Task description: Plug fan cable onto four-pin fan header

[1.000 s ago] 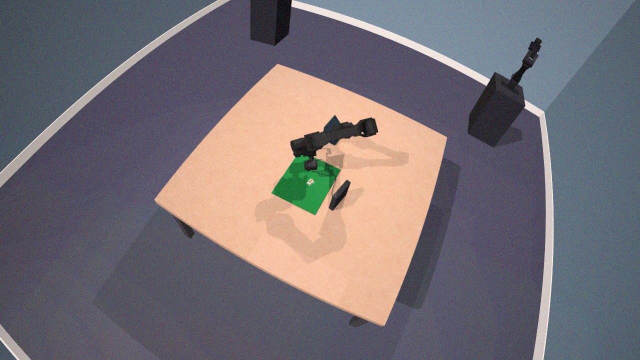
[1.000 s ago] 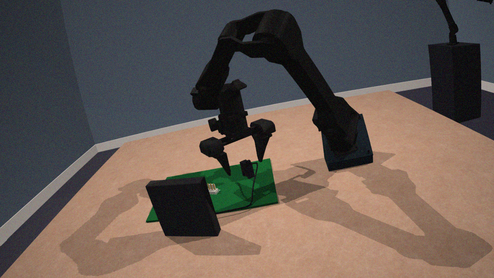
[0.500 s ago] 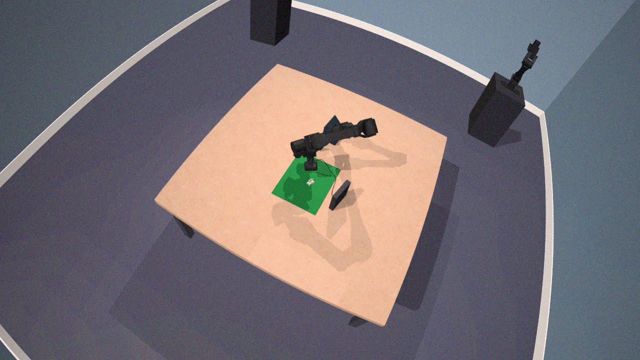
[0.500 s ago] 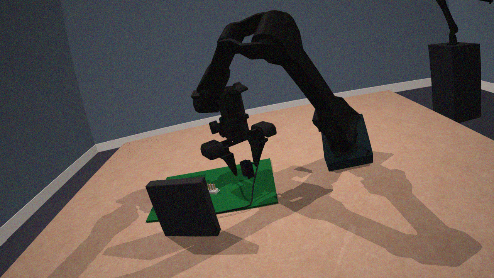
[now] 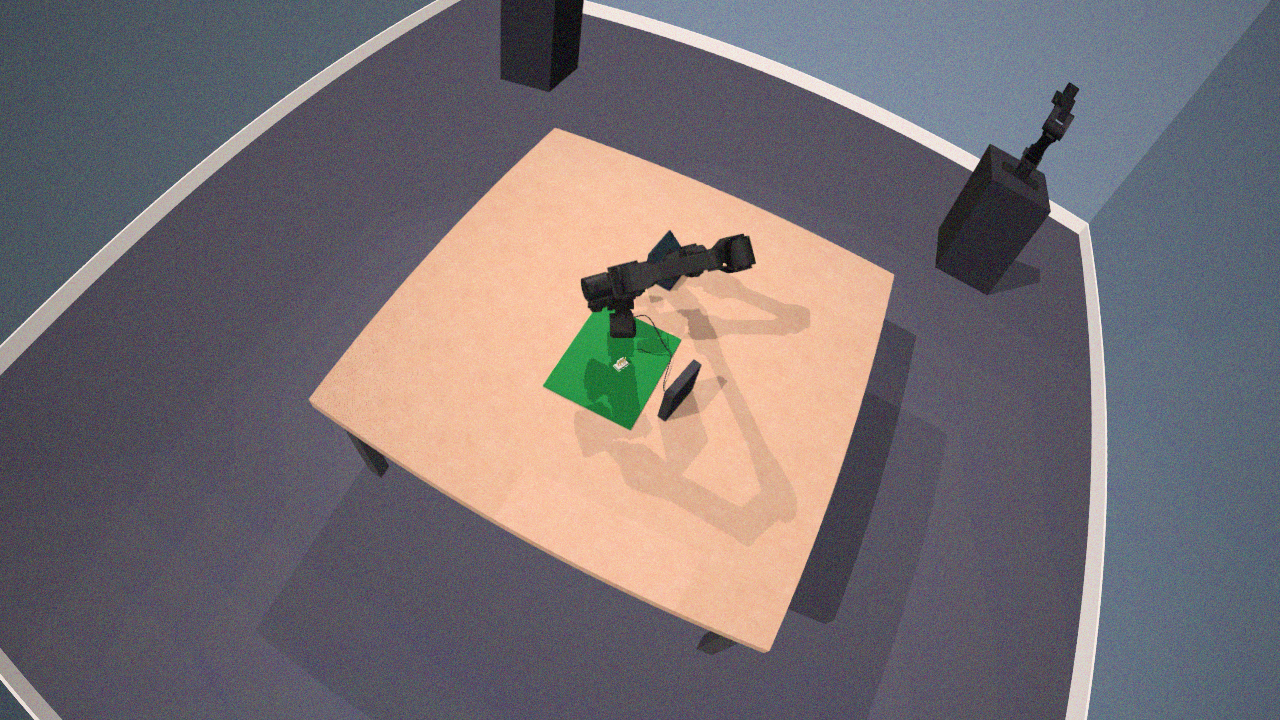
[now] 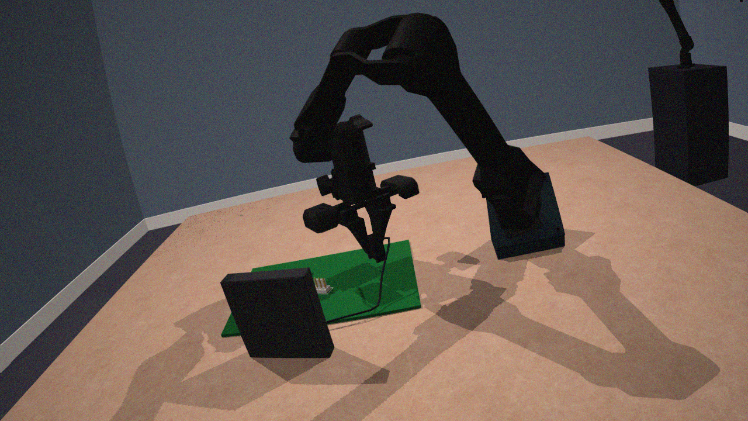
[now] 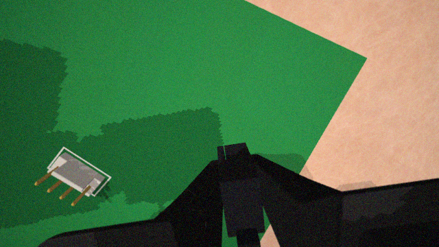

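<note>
My gripper tip is now 9 cm short of the green board, 3 cm to the right of it and 4 cm above it. Round my gripper tip: dark fan: 13 cm ahead, 21 cm to the left, 3 cm above; then black plug: 1 cm to the left, 1 cm above.
</note>
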